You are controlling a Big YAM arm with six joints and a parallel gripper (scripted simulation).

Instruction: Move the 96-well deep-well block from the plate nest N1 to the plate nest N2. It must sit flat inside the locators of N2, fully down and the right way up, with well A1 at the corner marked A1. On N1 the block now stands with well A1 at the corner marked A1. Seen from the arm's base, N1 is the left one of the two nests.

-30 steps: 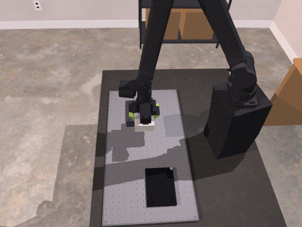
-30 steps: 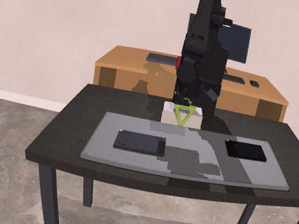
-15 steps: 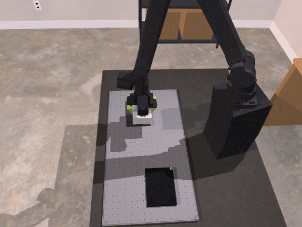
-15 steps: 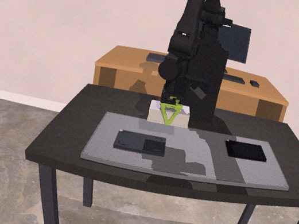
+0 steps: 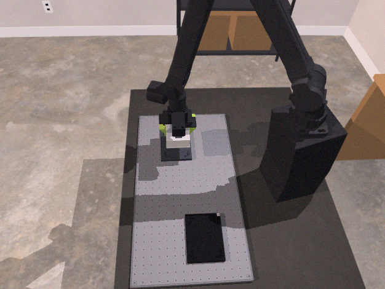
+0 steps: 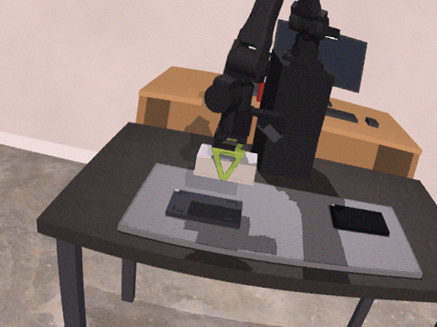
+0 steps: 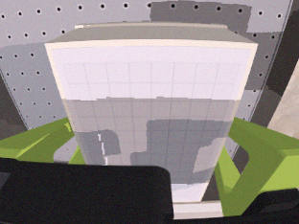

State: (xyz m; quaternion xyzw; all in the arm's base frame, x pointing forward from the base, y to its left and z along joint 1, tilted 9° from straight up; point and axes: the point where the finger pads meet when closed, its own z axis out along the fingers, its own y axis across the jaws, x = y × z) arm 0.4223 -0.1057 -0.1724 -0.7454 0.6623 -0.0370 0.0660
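Now: hand 10 mm short of the dark plate nest N2, 30 mm to the left of it and 100 mm above it. Also, from my hand: white deep-well block (10 mm above); black plate nest N1 (120 mm behind, 350 mm to the left, 100 mm below).
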